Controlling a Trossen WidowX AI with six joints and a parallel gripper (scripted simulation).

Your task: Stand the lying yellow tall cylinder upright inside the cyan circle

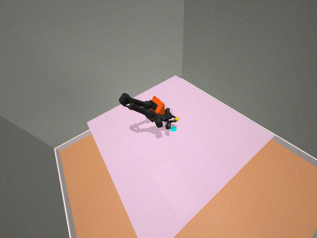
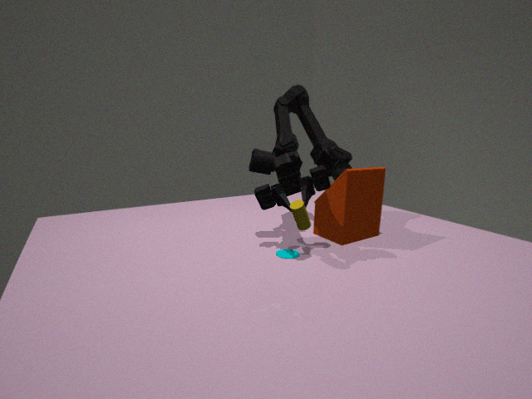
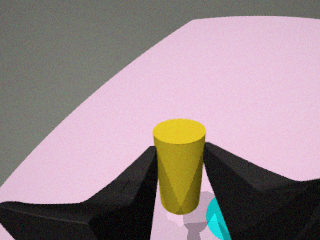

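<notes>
My gripper tip is now 130 mm above the cyan circle and 30 mm to the left of it. Round my gripper tip: yellow tall cylinder (20 mm below, 10 mm behind).
</notes>
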